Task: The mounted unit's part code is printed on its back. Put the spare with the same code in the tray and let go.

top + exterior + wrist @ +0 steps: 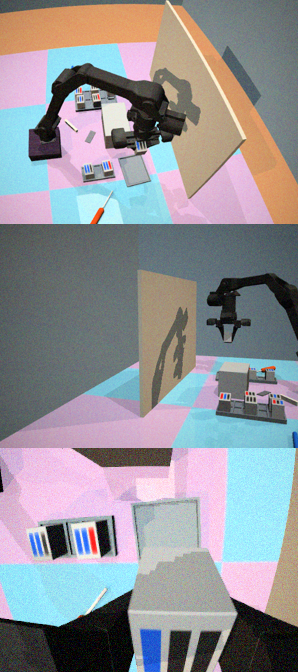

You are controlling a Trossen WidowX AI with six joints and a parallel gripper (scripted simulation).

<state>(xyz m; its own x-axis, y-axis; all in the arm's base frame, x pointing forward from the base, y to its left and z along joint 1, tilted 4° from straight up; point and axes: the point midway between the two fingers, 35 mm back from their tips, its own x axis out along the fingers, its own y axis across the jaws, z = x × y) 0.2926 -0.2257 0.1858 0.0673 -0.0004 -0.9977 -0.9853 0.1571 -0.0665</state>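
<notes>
The grey tray is 170 mm below my gripper tip. Round my gripper tip: mounted unit (10 mm behind, 200 mm to the left, 120 mm below); tall board (220 mm ahead, 150 mm to the left, 50 mm above); rack (140 mm behind, 30 mm to the left, 160 mm below).
</notes>
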